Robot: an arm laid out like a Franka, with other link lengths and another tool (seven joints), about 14 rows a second.
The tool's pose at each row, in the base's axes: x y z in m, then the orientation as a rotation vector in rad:
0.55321, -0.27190, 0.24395, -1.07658, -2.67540, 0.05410
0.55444, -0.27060, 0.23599, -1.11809, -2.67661, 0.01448
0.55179, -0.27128, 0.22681, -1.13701, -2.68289, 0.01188
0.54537, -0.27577, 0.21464, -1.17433, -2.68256, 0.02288
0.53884, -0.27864, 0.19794, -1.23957, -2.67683, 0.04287
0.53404, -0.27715, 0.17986, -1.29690, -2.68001, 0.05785
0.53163, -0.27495, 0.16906, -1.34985, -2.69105, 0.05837
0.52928, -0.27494, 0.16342, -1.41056, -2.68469, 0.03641
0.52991, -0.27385, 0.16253, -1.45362, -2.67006, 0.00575
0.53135, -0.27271, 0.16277, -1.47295, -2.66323, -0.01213
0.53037, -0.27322, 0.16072, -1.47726, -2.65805, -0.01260
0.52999, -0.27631, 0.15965, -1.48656, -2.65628, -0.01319
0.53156, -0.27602, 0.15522, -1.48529, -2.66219, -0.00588
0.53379, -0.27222, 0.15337, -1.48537, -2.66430, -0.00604
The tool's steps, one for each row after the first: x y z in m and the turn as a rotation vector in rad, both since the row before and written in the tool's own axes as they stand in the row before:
-0.00173, 0.00280, 0.00746, -0.03419, -0.00341, 0.02263
-0.00067, -0.00141, 0.00945, -0.00784, -0.01088, 0.01003
-0.00136, -0.00653, 0.01285, -0.00128, -0.01511, 0.02417
-0.00092, -0.00504, 0.01742, -0.00048, -0.02315, 0.04324
0.00126, -0.00073, 0.01871, -0.00552, -0.02733, 0.03511
0.00179, 0.00064, 0.01112, -0.01642, -0.02842, 0.02894
0.00084, -0.00134, 0.00590, -0.02474, -0.01107, 0.03699
0.00047, 0.00120, 0.00085, -0.02245, 0.00407, 0.02846
0.00020, 0.00181, -0.00032, -0.01247, 0.00303, 0.01268
-0.00010, -0.00102, 0.00209, 0.00072, 0.00237, 0.00411
-0.00252, -0.00191, 0.00092, -0.00205, -0.00230, 0.00586
-0.00096, 0.00167, 0.00430, 0.00210, -0.00634, -0.00240
0.00191, 0.00397, 0.00185, -0.00098, -0.00161, -0.00064

